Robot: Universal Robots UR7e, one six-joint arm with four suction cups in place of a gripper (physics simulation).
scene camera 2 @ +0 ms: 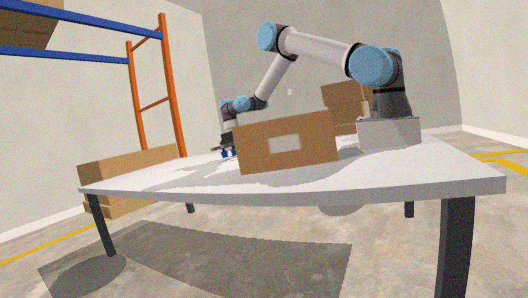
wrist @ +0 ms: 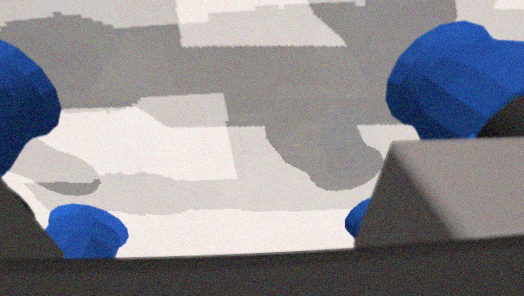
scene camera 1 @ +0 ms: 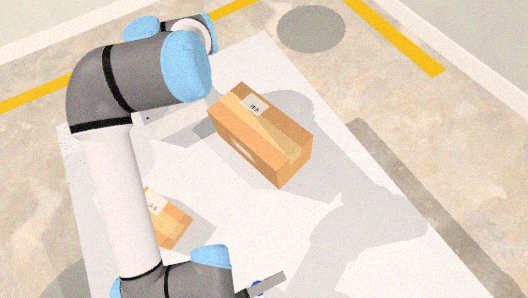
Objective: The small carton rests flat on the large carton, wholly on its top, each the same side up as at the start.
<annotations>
My suction head holds nothing. A large carton rests on the table. A small carton rests on the table.
</annotations>
